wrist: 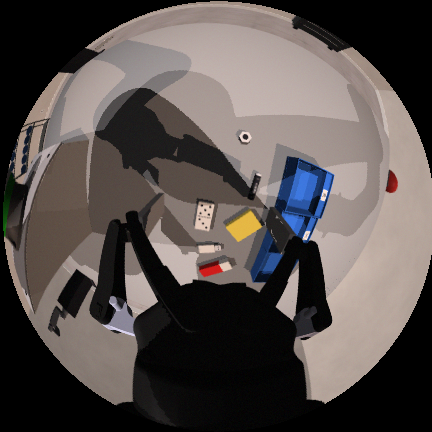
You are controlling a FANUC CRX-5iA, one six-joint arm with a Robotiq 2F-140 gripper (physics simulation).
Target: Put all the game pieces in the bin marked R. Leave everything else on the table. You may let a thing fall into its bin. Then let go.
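Places are measured from the arm's base along level axes (x ahead, y down, z left), in millimetres.
Pixels of known places: gripper, fingertip midpoint: (216, 208).
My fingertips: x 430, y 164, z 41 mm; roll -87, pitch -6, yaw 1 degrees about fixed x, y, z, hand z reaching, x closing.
For each thing: its top centre in the pictures, then the offset to it from my fingertips. "spot": a spot on its surface instead.
- white domino at its top centre: (203, 216) dy +43, dx -13, dz -36 mm
- yellow block at its top centre: (243, 226) dy +40, dx +57, dz -37 mm
- white USB stick at its top centre: (209, 248) dy +42, dx +10, dz -98 mm
- white block at its top centre: (214, 269) dy +37, dx +32, dz -146 mm
- black cylinder at its top centre: (255, 186) dy +40, dx +53, dz +34 mm
- hex nut at its top centre: (244, 136) dy +41, dx +17, dz +105 mm
- middle bin at a spot on its surface: (304, 224) spot: dy +43, dx +180, dz -7 mm
A white domino (204, 215) with black dots lies flat on the table, in the middle of the view. The blue bin marked R (288, 182) is the farthest of three joined bins, right of the domino; no object shows in the part of its inside that I see. My gripper (216, 208) is open and empty, above the table, with its fingers wide apart. In the view the domino appears between the fingertips, nearer the left one. The right fingertip hides part of the other bins.
A yellow block (243, 225), a white USB stick (208, 248) and a red and white block (212, 269) lie near the domino. A black cylinder (255, 186) and a hex nut (244, 136) lie farther back. The middle bin (304, 224) and near bin (266, 263) adjoin bin R.
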